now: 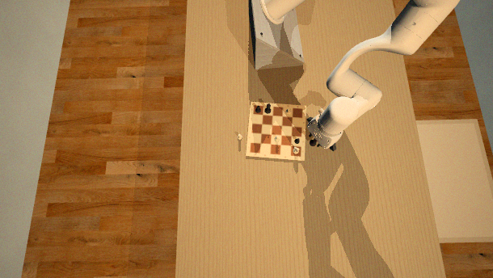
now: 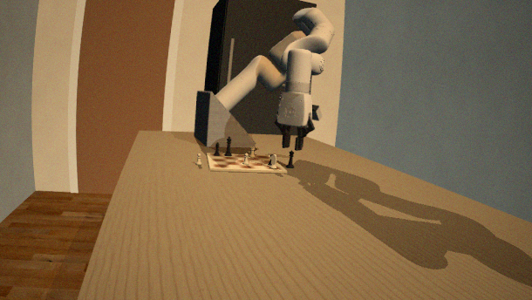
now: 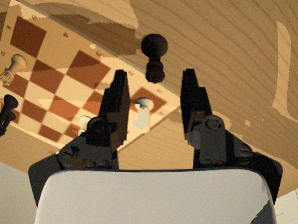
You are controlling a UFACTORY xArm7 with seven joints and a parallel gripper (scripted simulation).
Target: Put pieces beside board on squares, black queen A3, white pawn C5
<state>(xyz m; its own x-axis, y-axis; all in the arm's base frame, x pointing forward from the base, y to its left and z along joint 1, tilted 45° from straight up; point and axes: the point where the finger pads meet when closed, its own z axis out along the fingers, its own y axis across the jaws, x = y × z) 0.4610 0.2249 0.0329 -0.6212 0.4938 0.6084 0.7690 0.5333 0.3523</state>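
Right now the black pawn is 6 cm to the right of my hand and 6 cm below it. The rest, counted from my hand: chessboard (14 cm to the right, 7 cm below, 4 cm behind).
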